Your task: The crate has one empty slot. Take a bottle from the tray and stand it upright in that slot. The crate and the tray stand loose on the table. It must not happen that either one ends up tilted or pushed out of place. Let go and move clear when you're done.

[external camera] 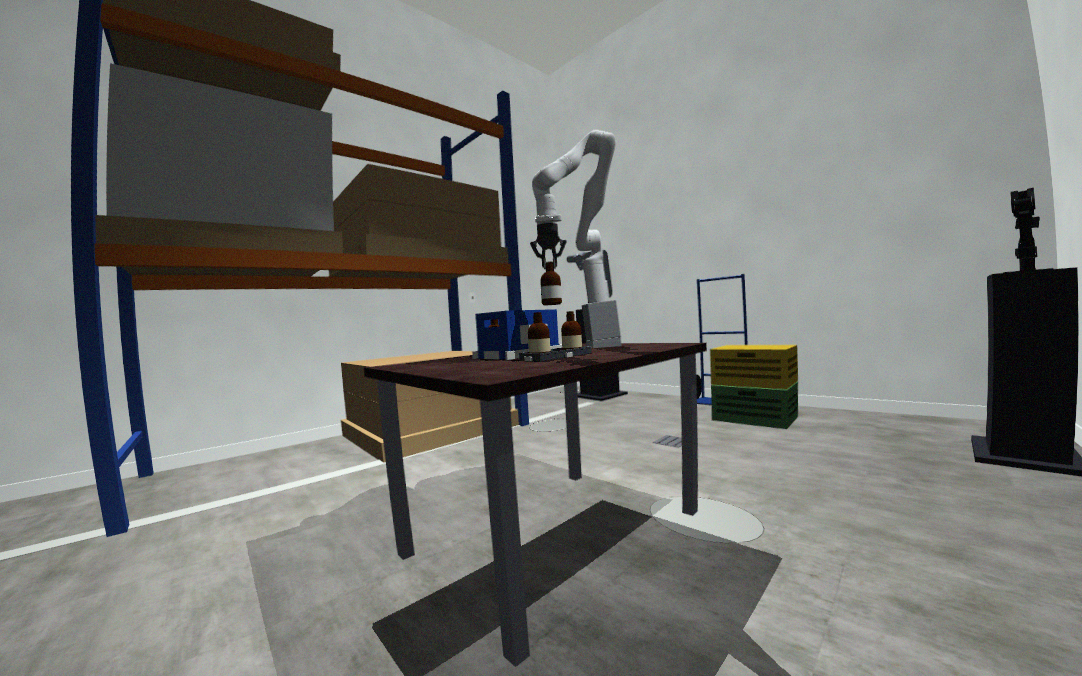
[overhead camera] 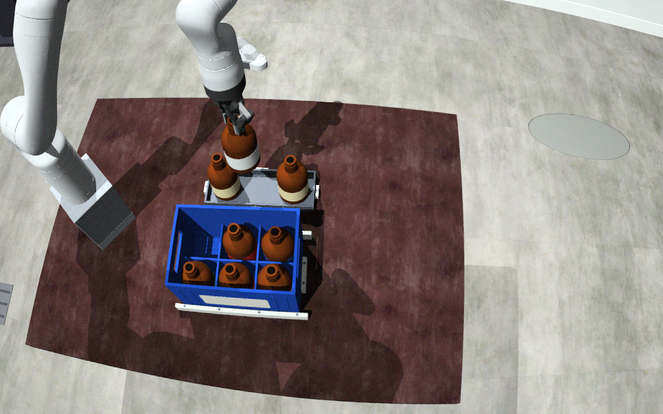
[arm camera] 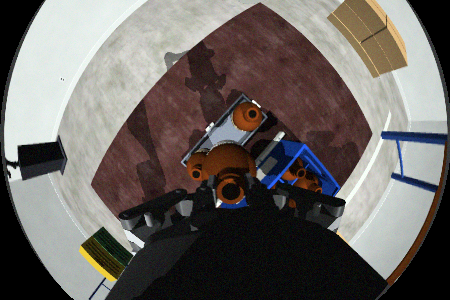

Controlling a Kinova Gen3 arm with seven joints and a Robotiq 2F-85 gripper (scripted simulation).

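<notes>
The brown bottle lies 70 mm below my hand. From my hand the other things lie so: grey tray 320 mm below, 20 mm to the left, 10 mm ahead; crate 250 mm below, 200 mm to the right, 20 mm ahead.
</notes>
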